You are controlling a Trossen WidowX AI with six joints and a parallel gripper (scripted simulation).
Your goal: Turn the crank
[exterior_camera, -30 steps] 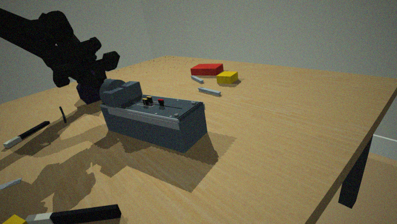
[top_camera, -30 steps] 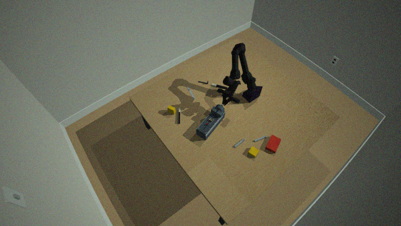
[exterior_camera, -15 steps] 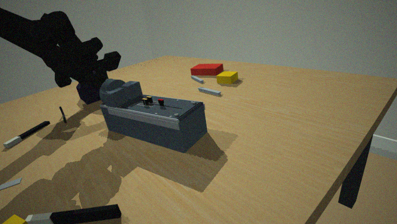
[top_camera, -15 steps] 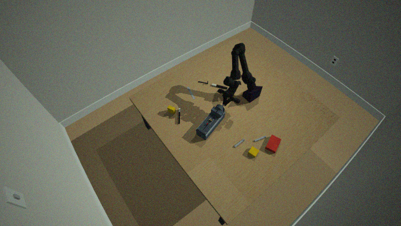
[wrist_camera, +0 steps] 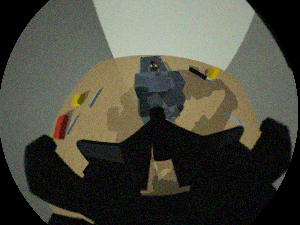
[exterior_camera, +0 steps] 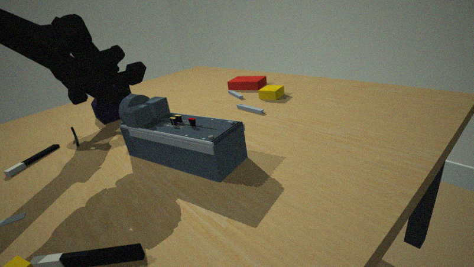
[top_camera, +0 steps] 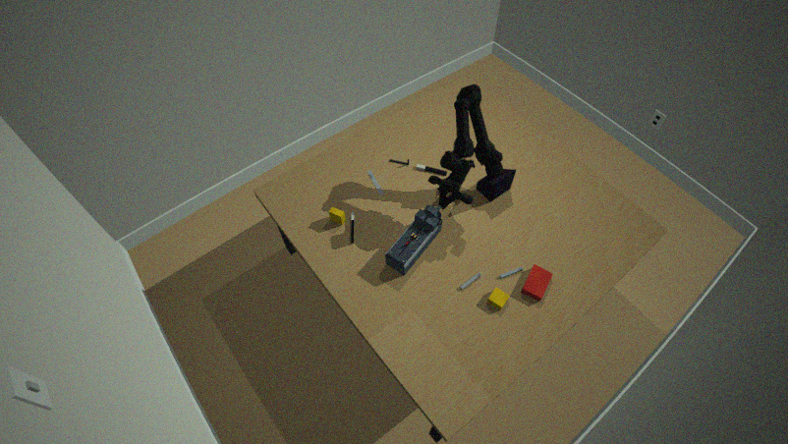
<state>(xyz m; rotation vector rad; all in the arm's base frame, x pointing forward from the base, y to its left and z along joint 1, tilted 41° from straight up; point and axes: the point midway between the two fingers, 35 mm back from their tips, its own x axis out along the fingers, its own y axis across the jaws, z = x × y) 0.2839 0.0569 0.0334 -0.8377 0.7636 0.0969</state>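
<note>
Now: gripper tip 200 mm short of the red pointer, 70 mm to the right of it and 10 mm above it. From my gripper tip the other things lie so: red block: 440 mm to the left, 160 mm behind, 80 mm below; dark crank handle: 20 mm behind, 20 mm above, 10 mm to the right; grey bar: 320 mm to the right, 130 mm ahead, 90 mm below.
</note>
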